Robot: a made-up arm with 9 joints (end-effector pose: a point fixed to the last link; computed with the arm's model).
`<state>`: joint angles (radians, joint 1 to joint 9).
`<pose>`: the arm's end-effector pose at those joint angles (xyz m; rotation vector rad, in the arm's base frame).
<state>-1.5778 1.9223 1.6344 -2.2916 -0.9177 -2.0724 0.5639 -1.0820 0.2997</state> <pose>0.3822 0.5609 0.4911 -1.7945 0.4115 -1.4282</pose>
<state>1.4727 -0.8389 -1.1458 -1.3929 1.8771 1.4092 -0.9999 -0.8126 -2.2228</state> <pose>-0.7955 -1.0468 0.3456 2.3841 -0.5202 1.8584</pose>
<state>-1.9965 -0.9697 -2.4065 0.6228 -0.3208 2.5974 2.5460 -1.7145 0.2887</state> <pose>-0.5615 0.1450 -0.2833 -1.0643 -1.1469 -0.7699</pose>
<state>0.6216 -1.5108 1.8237 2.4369 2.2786 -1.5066 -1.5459 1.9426 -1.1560</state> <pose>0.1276 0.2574 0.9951 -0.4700 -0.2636 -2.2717</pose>
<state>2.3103 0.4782 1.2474 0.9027 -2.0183 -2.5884 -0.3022 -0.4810 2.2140</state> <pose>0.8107 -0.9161 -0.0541 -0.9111 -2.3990 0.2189</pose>
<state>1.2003 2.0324 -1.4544 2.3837 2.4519 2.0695 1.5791 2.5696 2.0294</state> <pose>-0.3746 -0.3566 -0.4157 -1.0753 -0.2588 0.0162</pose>
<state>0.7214 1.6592 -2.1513 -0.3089 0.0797 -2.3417 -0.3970 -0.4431 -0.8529</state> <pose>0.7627 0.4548 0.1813 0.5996 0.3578 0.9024</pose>
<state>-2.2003 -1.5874 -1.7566 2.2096 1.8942 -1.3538 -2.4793 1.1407 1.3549</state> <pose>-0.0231 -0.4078 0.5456 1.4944 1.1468 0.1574</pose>
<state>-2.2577 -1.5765 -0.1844 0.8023 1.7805 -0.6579 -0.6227 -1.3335 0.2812</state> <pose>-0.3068 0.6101 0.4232 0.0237 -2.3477 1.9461</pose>
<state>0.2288 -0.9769 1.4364 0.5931 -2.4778 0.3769 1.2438 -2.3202 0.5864</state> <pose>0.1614 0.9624 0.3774 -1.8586 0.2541 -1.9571</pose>
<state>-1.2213 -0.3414 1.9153 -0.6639 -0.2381 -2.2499 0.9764 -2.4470 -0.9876</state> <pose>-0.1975 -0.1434 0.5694 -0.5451 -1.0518 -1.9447</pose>
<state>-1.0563 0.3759 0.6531 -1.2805 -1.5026 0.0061 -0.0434 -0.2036 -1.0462</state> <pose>-0.2365 -0.3799 0.2779 1.3565 -1.9171 -0.9660</pose>
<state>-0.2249 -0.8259 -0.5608 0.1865 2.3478 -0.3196 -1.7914 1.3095 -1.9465</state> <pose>-0.9813 0.0350 0.6776 0.4447 -1.8085 0.1772</pose>
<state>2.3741 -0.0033 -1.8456 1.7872 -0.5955 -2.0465 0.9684 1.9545 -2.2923</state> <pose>-0.3542 -0.0691 0.6991 0.6644 1.4720 1.4606</pose>
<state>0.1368 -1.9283 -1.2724 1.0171 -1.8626 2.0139 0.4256 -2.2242 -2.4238</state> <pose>0.4563 -0.0070 1.3163 1.1147 1.9261 1.0495</pose>
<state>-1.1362 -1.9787 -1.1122 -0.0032 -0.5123 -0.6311 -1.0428 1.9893 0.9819</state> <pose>-0.1343 0.7537 -0.1687 2.8302 -0.8093 -0.4760</pose>
